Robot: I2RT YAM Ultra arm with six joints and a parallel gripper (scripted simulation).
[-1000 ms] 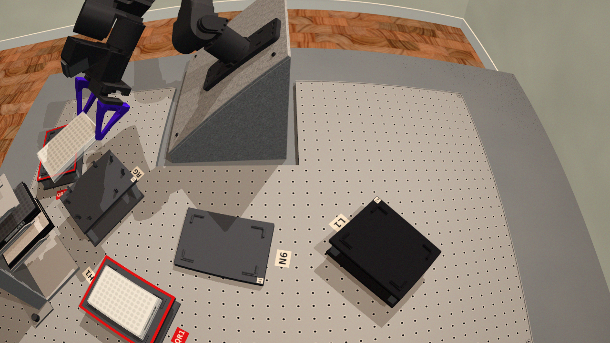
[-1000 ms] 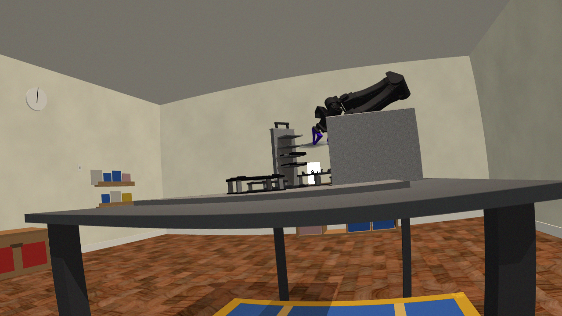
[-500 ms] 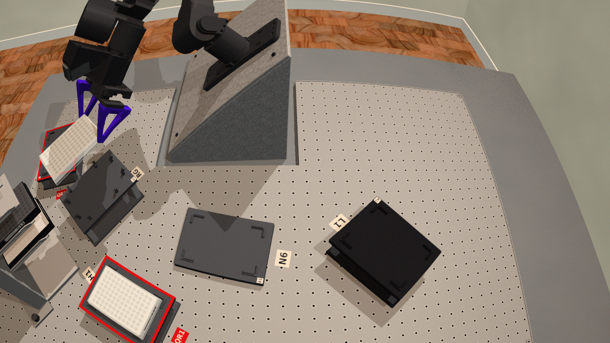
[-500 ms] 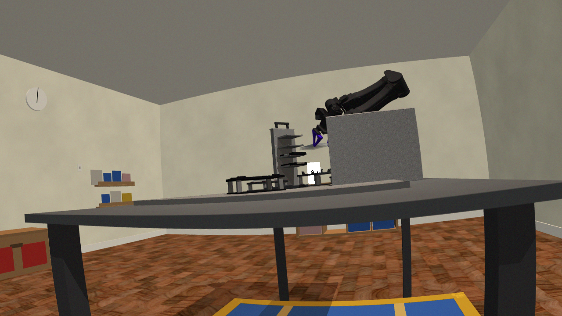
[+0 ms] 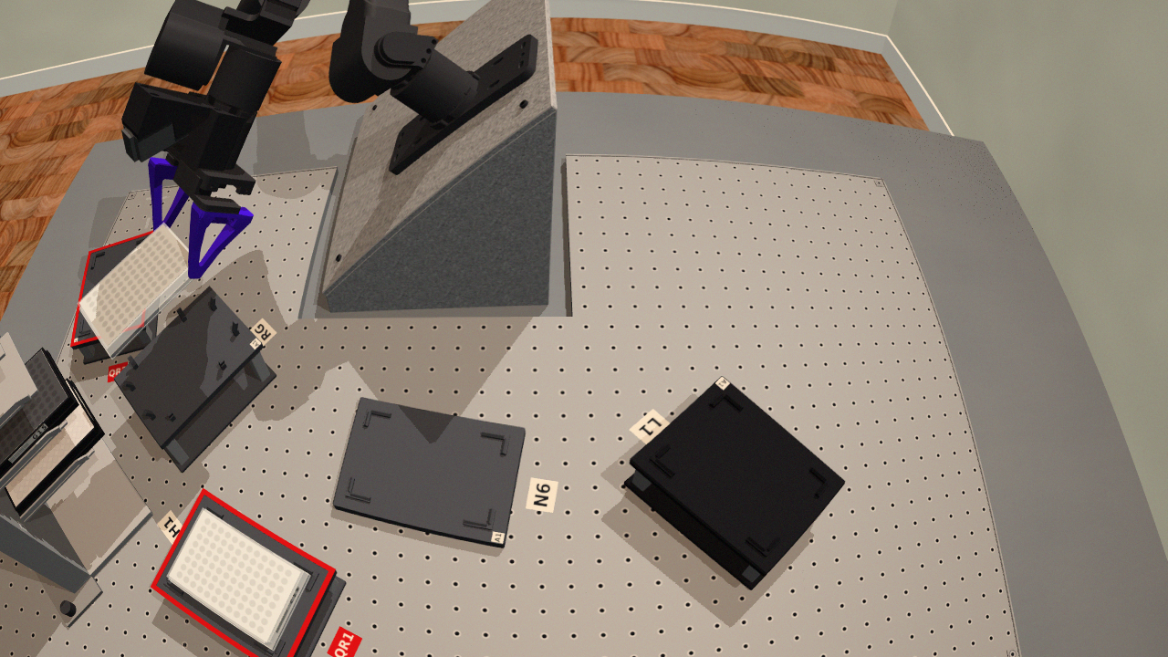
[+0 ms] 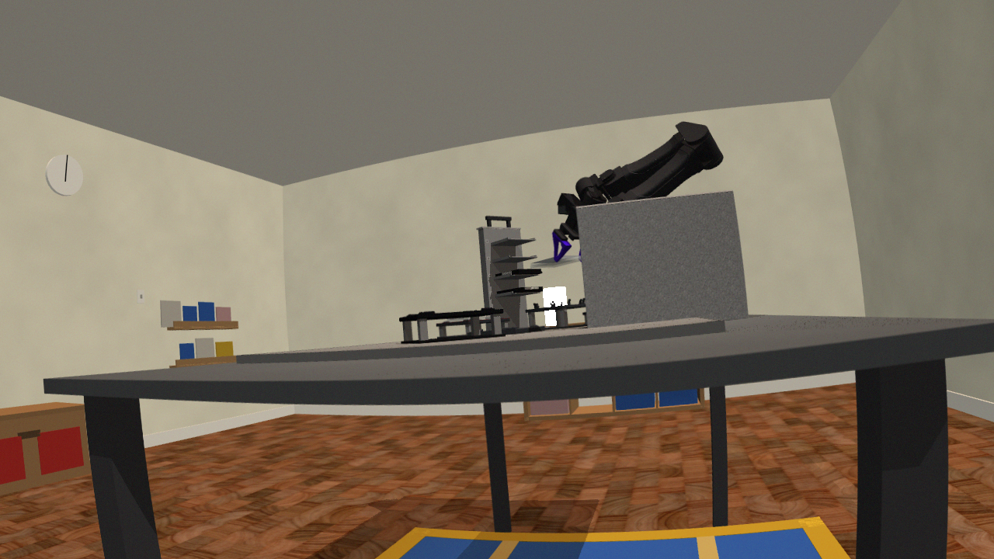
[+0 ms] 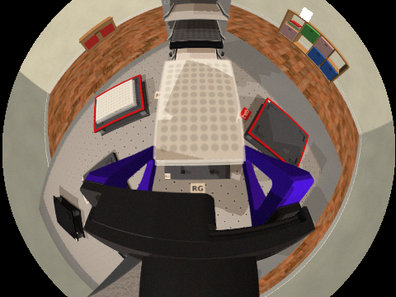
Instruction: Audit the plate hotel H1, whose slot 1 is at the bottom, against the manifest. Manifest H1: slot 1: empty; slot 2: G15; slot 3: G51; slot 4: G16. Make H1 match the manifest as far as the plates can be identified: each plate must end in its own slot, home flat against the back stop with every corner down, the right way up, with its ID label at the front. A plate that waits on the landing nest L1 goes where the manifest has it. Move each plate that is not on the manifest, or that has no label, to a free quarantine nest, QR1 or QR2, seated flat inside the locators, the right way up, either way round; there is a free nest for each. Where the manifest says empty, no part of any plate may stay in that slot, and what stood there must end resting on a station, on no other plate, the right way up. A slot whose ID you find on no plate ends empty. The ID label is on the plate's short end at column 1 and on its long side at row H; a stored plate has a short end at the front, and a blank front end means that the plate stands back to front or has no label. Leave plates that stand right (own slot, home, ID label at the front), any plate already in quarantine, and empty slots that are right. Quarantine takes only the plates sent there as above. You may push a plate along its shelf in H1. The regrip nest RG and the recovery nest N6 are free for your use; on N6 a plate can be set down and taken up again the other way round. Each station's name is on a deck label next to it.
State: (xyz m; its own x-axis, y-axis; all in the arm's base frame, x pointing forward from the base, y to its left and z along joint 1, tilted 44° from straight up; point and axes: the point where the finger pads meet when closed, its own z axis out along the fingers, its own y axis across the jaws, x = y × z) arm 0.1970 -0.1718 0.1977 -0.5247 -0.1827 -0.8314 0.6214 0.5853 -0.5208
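Now: hand 4 cm short of the regrip nest RG, 3 cm to the left of it and 13 cm above it. Round my hand: plate hotel H1: 25 cm ahead, 19 cm to the right, 2 cm below; then quarantine nest QR2: 8 cm behind, 20 cm to the right, 15 cm below; then quarantine nest QR1: 26 cm ahead, 7 cm to the left, 15 cm below.
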